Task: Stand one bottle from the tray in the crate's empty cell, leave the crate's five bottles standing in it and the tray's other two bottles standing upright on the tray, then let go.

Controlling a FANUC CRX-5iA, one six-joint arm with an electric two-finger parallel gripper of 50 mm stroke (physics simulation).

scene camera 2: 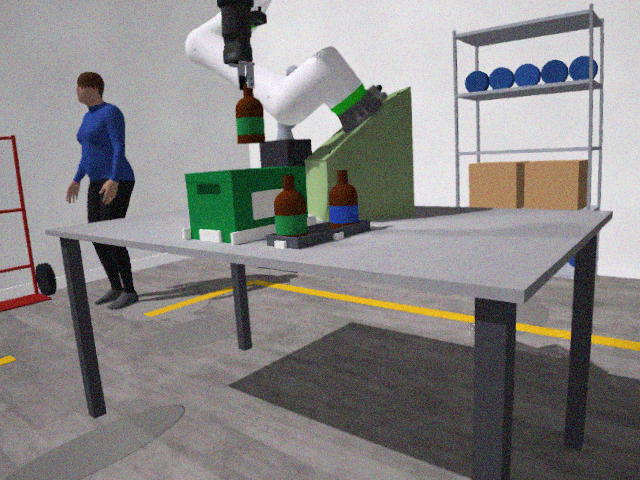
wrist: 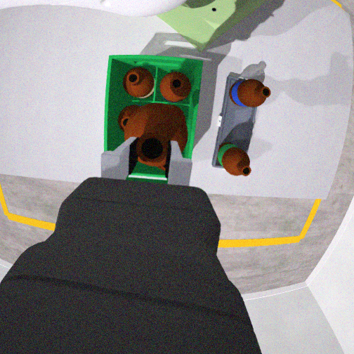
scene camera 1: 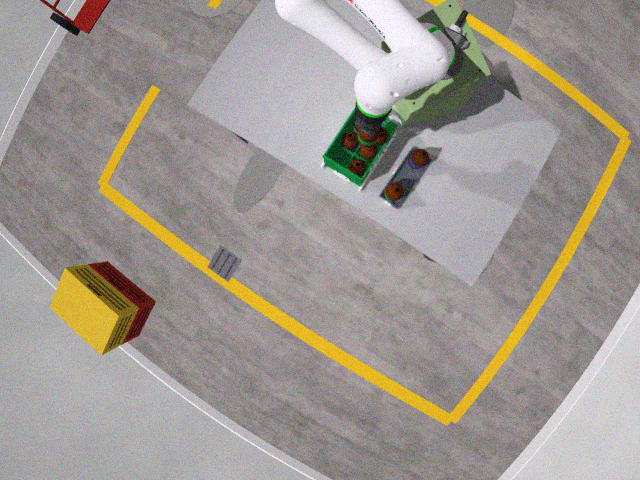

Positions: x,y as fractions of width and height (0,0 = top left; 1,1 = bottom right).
Labels:
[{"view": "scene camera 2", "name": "gripper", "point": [0.39,0.19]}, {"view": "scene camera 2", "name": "blue-labelled bottle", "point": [0.54,0.42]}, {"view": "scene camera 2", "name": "green-labelled bottle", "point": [0.45,0.44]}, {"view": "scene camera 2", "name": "green-labelled bottle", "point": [0.39,0.23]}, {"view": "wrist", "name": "gripper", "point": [0.43,0.43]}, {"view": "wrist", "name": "blue-labelled bottle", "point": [0.71,0.26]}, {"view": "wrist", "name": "green-labelled bottle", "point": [0.66,0.45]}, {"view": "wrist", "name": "green-labelled bottle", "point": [0.44,0.35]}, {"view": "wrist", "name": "blue-labelled bottle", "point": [0.49,0.24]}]

